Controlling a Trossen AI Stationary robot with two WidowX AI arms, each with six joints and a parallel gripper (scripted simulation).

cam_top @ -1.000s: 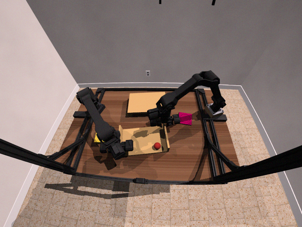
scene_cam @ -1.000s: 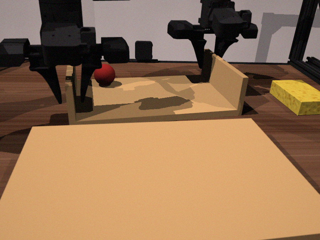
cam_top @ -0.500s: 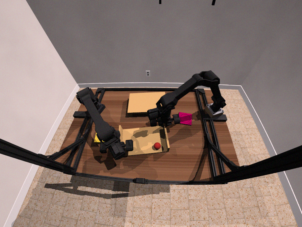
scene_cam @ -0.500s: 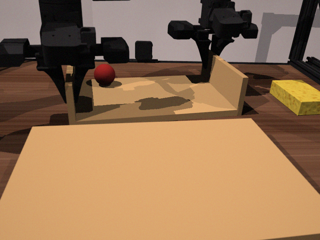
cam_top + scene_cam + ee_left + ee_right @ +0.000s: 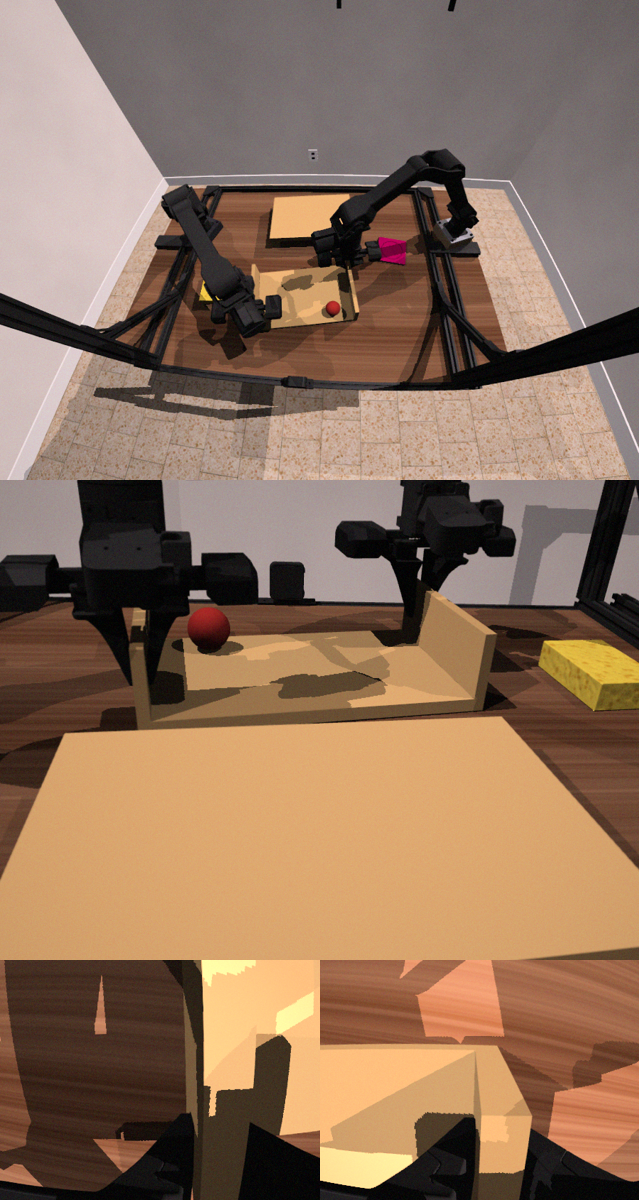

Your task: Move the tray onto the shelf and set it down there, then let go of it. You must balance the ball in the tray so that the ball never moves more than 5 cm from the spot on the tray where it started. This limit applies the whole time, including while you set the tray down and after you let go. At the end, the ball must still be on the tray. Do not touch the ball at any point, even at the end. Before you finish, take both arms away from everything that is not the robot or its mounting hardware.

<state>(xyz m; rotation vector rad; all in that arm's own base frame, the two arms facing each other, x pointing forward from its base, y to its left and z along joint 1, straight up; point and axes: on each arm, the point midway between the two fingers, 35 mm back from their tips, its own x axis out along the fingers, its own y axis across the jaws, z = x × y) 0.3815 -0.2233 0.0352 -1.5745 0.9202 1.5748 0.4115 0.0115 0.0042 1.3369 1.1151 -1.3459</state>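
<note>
My right hand is 14 cm past the red ball, 4 cm to the right of it and 4 cm above it. The rest, counted from my right hand: tan tray (13 cm to the left, 9 cm behind, 5 cm below); then yellow sponge (44 cm to the left, 8 cm behind, 6 cm below); then magenta square object (16 cm to the right, 9 cm ahead, 7 cm below).
</note>
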